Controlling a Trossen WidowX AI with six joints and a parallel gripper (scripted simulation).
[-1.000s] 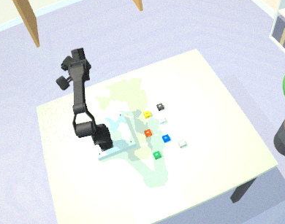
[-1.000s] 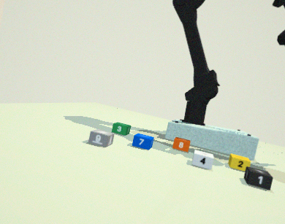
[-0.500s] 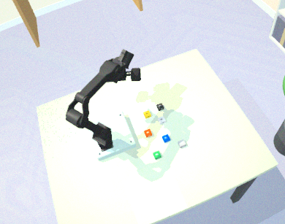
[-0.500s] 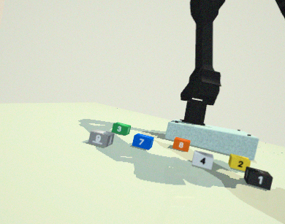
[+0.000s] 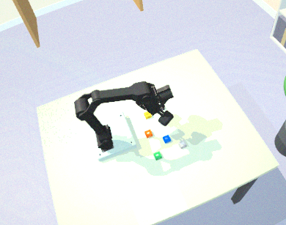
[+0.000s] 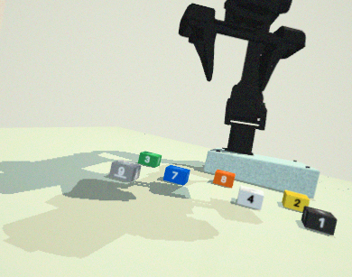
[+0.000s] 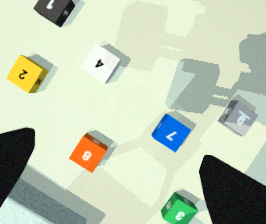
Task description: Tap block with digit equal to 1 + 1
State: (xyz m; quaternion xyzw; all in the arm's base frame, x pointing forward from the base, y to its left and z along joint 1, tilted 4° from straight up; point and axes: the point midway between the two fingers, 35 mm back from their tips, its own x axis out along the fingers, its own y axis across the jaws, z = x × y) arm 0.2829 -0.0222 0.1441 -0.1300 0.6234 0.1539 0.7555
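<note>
My gripper tip is now 15 cm above the white block, 5 cm to the right of it and 4 cm short of it. The rest, counted from my gripper tip: orange block 8 (15 cm below, 6 cm behind, 1 cm to the left); then blue block 7 (15 cm below, 6 cm to the right, 1 cm ahead); then grey block 9 (15 cm below, 12 cm to the right, 7 cm ahead).
</note>
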